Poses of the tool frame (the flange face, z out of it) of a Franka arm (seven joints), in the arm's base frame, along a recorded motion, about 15 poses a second.
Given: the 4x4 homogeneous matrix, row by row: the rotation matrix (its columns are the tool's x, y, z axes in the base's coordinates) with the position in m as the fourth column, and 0 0 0 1 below. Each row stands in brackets.
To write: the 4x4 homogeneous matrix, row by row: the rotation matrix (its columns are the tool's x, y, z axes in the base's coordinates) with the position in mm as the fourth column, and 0 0 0 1 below. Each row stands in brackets. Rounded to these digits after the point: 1 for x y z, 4 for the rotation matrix.
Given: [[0.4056 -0.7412 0.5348 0.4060], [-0.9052 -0.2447 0.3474 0.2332], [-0.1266 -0.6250 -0.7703 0.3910], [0 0 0 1]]
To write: [[0.4056 -0.7412 0.5348 406.0], [-0.9052 -0.2447 0.3474 233.2], [-0.1266 -0.6250 -0.7703 391.0], [0 0 0 1]]
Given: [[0.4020 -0.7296 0.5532 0.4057], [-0.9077 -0.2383 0.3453 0.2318], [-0.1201 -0.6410 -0.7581 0.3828], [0 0 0 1]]
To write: [[0.4020 -0.7296 0.5532 405.7], [-0.9077 -0.2383 0.3453 231.8], [-0.1201 -0.6410 -0.7581 382.8], [0 0 0 1]]
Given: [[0.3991 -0.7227 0.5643 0.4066], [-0.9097 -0.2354 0.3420 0.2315], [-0.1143 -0.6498 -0.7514 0.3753], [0 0 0 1]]
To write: [[0.3991 -0.7227 0.5643 406.6], [-0.9097 -0.2354 0.3420 231.5], [-0.1143 -0.6498 -0.7514 375.3], [0 0 0 1]]
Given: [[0.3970 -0.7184 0.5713 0.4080], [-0.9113 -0.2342 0.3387 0.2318], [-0.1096 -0.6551 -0.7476 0.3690], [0 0 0 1]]
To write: [[0.3970 -0.7184 0.5713 408.0], [-0.9113 -0.2342 0.3387 231.8], [-0.1096 -0.6551 -0.7476 369.0], [0 0 0 1]]
